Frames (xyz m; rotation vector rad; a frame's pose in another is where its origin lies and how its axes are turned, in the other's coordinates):
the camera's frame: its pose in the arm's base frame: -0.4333 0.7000 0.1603 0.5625 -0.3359 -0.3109
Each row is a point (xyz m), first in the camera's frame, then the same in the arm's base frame.
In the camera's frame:
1: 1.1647 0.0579 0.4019
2: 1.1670 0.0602 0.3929
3: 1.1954 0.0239 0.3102
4: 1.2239 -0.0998 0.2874
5: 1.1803 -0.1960 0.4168
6: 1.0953 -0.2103 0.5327
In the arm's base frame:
1: 0.4688 0.1233 0.7727
2: 0.4748 0.1284 0.7674
3: 0.5257 0.1271 0.6875
4: 0.5362 0.0278 0.6059
5: 0.4278 -0.0932 0.6447
6: 0.3032 -0.1267 0.7097

